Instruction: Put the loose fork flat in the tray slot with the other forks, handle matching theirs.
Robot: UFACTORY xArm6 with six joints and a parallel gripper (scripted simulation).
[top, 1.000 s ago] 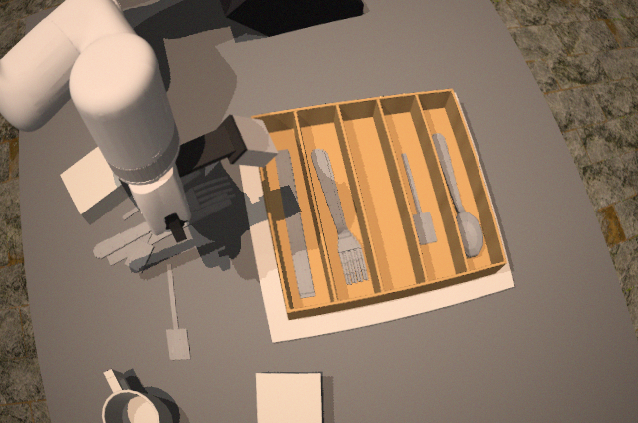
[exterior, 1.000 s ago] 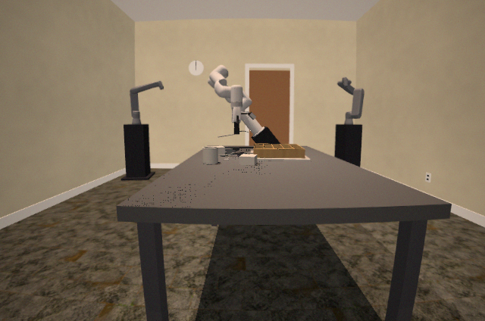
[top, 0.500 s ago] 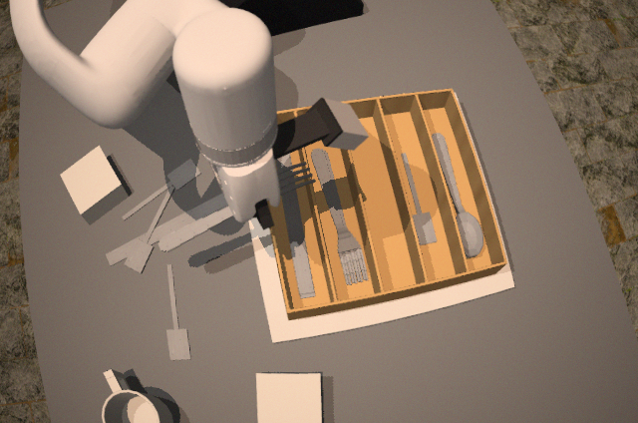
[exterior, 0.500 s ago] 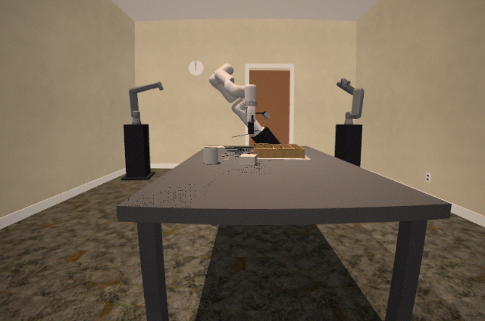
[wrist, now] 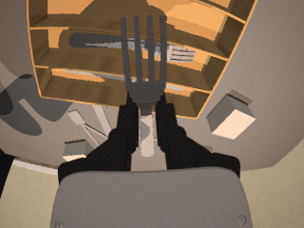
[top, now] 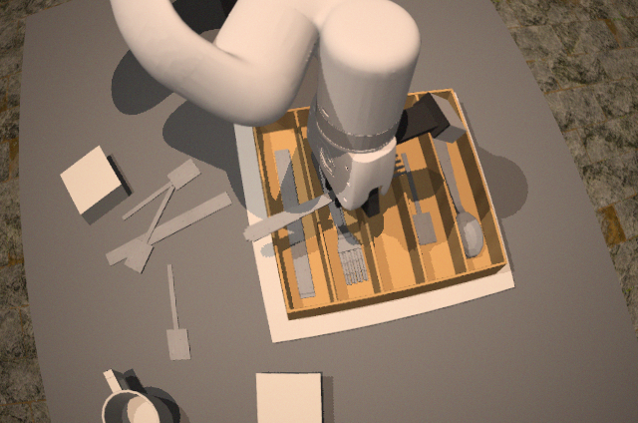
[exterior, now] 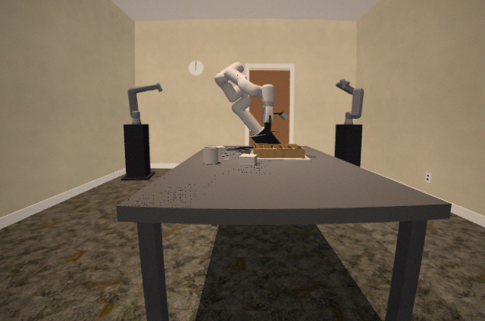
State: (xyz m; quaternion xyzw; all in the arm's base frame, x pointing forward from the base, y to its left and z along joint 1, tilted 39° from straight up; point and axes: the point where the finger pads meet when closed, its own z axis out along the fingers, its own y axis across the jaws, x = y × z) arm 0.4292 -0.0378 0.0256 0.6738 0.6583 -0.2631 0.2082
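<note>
The tray is 10 mm behind my hand, 70 mm to the left of it and 110 mm below it. Round my hand: mug: 150 mm ahead, 360 mm to the right, 130 mm below.
</note>
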